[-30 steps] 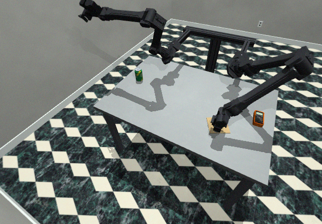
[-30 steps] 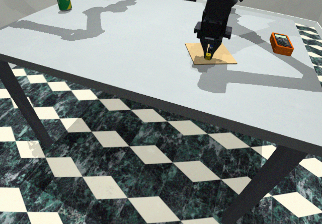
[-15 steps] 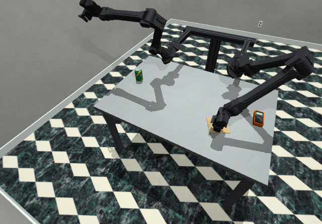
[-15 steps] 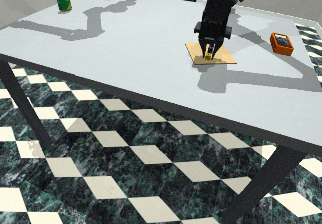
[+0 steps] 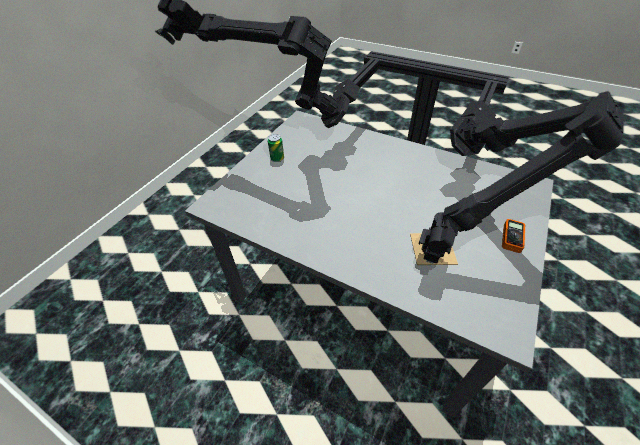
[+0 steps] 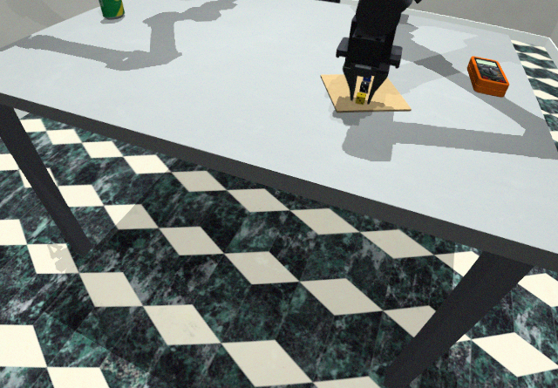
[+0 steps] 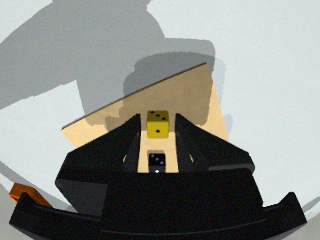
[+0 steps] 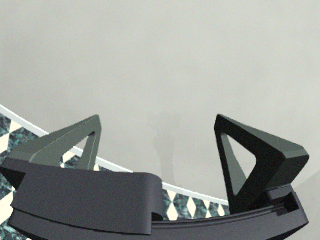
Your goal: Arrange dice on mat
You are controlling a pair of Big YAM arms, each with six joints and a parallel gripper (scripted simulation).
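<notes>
My left hand is right at the yellow die. The rest, counted from my left hand: tan mat (5 cm behind, 1 cm below); then black die (5 cm behind); then blue die (10 cm behind, 1 cm to the left).
</notes>
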